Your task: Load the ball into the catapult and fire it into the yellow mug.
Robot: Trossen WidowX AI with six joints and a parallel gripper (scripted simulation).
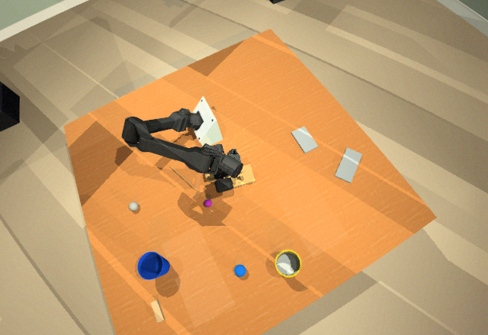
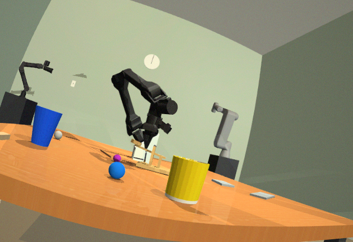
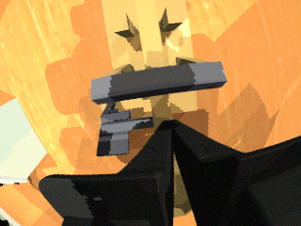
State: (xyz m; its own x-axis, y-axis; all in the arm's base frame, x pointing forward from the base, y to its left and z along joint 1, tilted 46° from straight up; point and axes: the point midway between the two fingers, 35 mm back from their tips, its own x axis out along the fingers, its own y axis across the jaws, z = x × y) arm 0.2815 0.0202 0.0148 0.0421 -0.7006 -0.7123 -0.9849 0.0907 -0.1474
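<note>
My gripper tip is now 20 mm past the wooden catapult, 10 mm to the right of it and 30 mm above it. From my gripper tip the other things lie so: blue ball 350 mm ahead, 90 mm to the right, 60 mm below; then thin stick 100 mm behind, 170 mm to the right, 80 mm below; then magenta ball 60 mm ahead, 110 mm to the right, 70 mm below.
</note>
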